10 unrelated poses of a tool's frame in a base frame.
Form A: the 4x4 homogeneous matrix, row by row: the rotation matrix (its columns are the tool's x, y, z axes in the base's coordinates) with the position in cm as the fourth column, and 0 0 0 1 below. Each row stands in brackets.
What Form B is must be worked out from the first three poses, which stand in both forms.
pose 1, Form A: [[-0.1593, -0.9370, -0.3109, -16.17], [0.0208, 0.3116, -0.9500, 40.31], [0.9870, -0.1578, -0.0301, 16.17], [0, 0, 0, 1]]
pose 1, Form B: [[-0.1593, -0.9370, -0.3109, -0.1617], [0.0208, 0.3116, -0.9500, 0.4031], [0.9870, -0.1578, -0.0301, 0.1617], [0, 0, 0, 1]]
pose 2, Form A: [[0.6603, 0.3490, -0.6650, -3.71], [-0.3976, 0.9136, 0.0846, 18.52], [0.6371, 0.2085, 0.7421, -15.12], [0, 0, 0, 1]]
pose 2, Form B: [[0.6603, 0.3490, -0.6650, -0.0371], [-0.3976, 0.9136, 0.0846, 0.1852], [0.6371, 0.2085, 0.7421, -0.1512], [0, 0, 0, 1]]
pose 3, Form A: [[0.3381, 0.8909, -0.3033, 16.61], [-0.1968, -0.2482, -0.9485, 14.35], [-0.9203, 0.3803, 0.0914, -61.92], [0, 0, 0, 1]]
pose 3, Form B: [[0.3381, 0.8909, -0.3033, 0.1661], [-0.1968, -0.2482, -0.9485, 0.1435], [-0.9203, 0.3803, 0.0914, -0.6192], [0, 0, 0, 1]]
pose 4, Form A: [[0.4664, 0.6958, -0.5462, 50.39], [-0.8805, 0.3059, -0.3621, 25.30], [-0.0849, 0.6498, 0.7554, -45.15], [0, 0, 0, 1]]
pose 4, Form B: [[0.4664, 0.6958, -0.5462, 0.5039], [-0.8805, 0.3059, -0.3621, 0.2530], [-0.0849, 0.6498, 0.7554, -0.4515], [0, 0, 0, 1]]
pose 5, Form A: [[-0.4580, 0.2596, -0.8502, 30.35], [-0.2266, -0.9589, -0.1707, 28.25], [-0.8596, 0.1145, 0.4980, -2.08], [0, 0, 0, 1]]
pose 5, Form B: [[-0.4580, 0.2596, -0.8502, 0.3035], [-0.2266, -0.9589, -0.1707, 0.2825], [-0.8596, 0.1145, 0.4980, -0.0208], [0, 0, 0, 1]]
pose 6, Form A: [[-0.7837, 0.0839, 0.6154, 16.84], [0.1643, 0.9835, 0.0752, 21.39], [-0.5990, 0.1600, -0.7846, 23.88], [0, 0, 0, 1]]
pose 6, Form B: [[-0.7837, 0.0839, 0.6154, 0.1684], [0.1643, 0.9835, 0.0752, 0.2139], [-0.5990, 0.1600, -0.7846, 0.2388], [0, 0, 0, 1]]
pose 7, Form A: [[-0.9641, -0.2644, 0.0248, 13.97], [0.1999, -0.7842, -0.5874, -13.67], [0.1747, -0.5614, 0.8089, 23.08], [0, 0, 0, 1]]
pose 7, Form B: [[-0.9641, -0.2644, 0.0248, 0.1397], [0.1999, -0.7842, -0.5874, -0.1367], [0.1747, -0.5614, 0.8089, 0.2308], [0, 0, 0, 1]]
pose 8, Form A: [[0.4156, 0.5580, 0.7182, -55.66], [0.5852, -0.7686, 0.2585, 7.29], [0.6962, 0.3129, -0.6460, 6.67], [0, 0, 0, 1]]
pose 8, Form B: [[0.4156, 0.5580, 0.7182, -0.5566], [0.5852, -0.7686, 0.2585, 0.0729], [0.6962, 0.3129, -0.6460, 0.0667], [0, 0, 0, 1]]
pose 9, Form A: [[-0.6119, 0.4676, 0.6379, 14.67], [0.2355, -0.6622, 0.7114, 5.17], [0.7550, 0.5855, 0.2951, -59.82], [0, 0, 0, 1]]
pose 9, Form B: [[-0.6119, 0.4676, 0.6379, 0.1467], [0.2355, -0.6622, 0.7114, 0.0517], [0.7550, 0.5855, 0.2951, -0.5982], [0, 0, 0, 1]]
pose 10, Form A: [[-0.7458, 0.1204, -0.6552, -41.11], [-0.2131, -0.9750, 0.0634, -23.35], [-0.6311, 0.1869, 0.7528, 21.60], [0, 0, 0, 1]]
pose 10, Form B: [[-0.7458, 0.1204, -0.6552, -0.4111], [-0.2131, -0.9750, 0.0634, -0.2335], [-0.6311, 0.1869, 0.7528, 0.2160], [0, 0, 0, 1]]
